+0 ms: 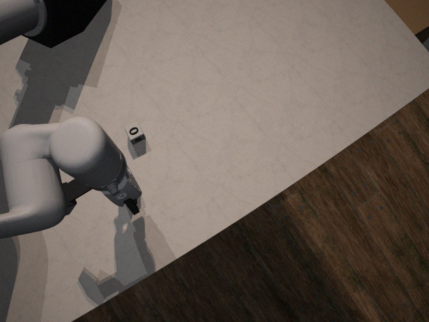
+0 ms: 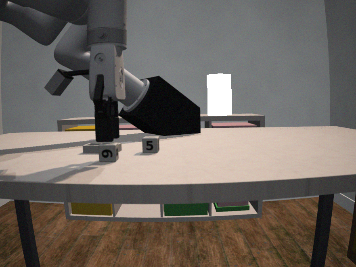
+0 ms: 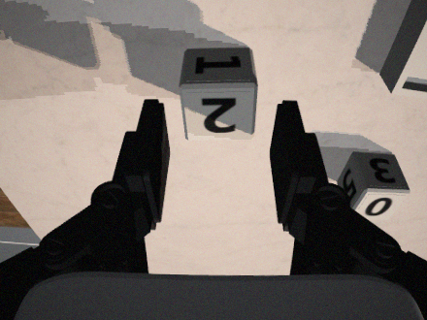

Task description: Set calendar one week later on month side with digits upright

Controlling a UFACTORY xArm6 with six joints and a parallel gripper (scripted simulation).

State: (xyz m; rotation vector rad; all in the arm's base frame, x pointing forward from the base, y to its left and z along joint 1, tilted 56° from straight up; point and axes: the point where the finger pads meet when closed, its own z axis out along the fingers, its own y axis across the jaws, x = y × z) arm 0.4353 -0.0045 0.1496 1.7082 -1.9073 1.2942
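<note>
Right now the white cube is 4 cm below my hand. Round my hand: grey tray (12 cm behind, 5 cm below, 1 cm to the right).
</note>
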